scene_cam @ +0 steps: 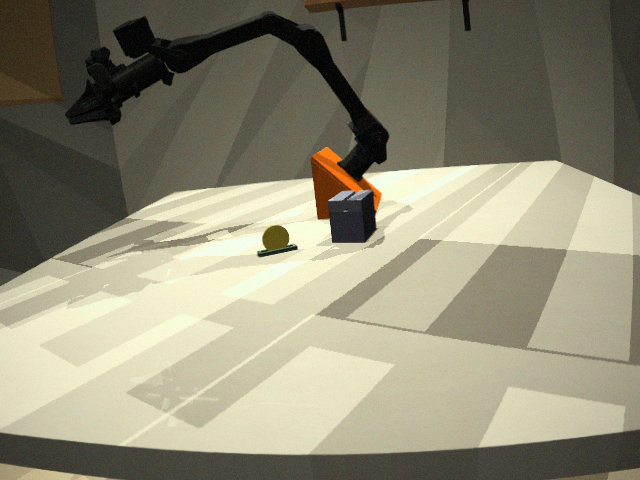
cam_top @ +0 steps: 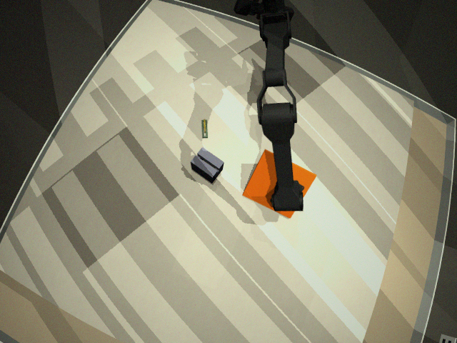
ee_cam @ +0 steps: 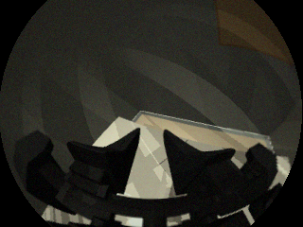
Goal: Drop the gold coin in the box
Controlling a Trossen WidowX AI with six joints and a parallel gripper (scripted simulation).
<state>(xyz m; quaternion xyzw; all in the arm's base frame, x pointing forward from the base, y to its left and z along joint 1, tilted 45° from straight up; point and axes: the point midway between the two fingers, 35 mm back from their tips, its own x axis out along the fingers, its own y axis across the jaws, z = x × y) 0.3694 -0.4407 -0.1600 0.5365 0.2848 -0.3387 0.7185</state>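
Now: gripper tip 38 cm to the right of the coin, 26 cm above it and 3 cm past it.
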